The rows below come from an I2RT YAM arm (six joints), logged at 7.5 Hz.
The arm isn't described. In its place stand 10 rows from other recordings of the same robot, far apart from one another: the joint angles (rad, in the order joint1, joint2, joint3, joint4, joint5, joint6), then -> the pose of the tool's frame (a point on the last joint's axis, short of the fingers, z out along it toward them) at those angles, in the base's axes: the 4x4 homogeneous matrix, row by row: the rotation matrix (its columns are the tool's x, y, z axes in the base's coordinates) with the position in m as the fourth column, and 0 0 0 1 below.
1.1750, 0.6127, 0.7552, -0.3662, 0.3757, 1.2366 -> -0.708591 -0.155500 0.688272 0.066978; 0.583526 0.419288 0.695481 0.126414; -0.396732 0.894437 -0.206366 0.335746; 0 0 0 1
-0.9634, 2.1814, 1.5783, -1.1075, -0.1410, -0.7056 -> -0.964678 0.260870 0.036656 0.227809; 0.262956 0.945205 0.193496 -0.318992; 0.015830 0.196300 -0.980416 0.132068; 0 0 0 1
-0.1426, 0.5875, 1.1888, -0.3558, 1.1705, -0.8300 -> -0.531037 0.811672 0.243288 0.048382; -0.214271 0.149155 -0.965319 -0.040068; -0.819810 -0.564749 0.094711 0.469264; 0 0 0 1
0.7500, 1.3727, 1.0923, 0.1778, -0.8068, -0.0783 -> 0.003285 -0.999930 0.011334 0.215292; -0.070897 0.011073 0.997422 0.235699; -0.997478 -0.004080 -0.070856 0.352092; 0 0 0 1
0.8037, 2.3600, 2.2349, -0.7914, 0.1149, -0.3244 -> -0.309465 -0.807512 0.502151 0.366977; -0.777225 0.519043 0.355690 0.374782; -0.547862 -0.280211 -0.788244 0.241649; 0 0 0 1
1.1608, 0.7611, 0.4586, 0.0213, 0.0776, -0.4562 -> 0.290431 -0.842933 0.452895 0.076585; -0.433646 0.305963 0.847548 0.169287; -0.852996 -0.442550 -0.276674 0.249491; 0 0 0 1
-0.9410, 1.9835, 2.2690, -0.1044, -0.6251, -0.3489 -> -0.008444 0.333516 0.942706 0.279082; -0.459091 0.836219 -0.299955 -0.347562; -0.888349 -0.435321 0.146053 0.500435; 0 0 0 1
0.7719, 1.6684, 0.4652, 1.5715, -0.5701, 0.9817 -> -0.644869 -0.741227 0.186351 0.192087; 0.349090 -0.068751 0.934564 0.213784; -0.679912 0.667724 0.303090 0.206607; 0 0 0 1
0.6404, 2.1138, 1.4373, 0.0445, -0.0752, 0.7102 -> -0.779340 -0.179782 0.600257 0.377974; 0.230059 0.808955 0.540985 0.284990; -0.582840 0.559706 -0.589090 0.168240; 0 0 0 1
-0.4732, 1.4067, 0.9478, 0.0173, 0.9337, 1.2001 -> 0.717795 0.687127 0.112368 0.262136; 0.255397 -0.109706 -0.960592 -0.166362; -0.647722 0.718206 -0.254237 0.278545; 0 0 0 1
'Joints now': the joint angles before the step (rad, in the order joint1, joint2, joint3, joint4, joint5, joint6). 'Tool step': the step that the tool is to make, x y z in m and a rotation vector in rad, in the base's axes. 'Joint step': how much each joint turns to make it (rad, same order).
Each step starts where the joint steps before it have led.
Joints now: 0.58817 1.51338 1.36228 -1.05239 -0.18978 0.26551
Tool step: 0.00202 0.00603 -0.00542 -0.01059 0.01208 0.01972
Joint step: 0.01291 0.02466 0.00456 0.00280 -0.00051 -0.00721
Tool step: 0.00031 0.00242 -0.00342 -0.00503 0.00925 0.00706
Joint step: 0.00586 0.00972 -0.00263 0.00174 -0.00145 -0.00077
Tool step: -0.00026 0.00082 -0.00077 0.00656 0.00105 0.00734
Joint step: 0.00186 0.00001 -0.00356 0.00583 -0.00747 -0.00323
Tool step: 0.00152 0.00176 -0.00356 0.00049 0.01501 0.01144
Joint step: 0.00050 0.01338 0.00061 -0.00081 -0.01208 -0.00753
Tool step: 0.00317 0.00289 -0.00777 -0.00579 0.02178 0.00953
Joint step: 0.00066 0.02433 -0.00369 0.00552 -0.01010 -0.00616
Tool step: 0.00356 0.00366 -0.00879 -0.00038 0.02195 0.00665
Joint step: 0.00160 0.02657 -0.00558 0.01366 -0.01322 -0.00128
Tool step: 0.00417 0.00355 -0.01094 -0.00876 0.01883 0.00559
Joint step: 0.00109 0.03067 -0.00857 0.01799 -0.00474 -0.00343
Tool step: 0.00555 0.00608 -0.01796 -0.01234 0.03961 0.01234
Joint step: 0.00393 0.05257 -0.00972 0.02154 -0.01442 -0.00522
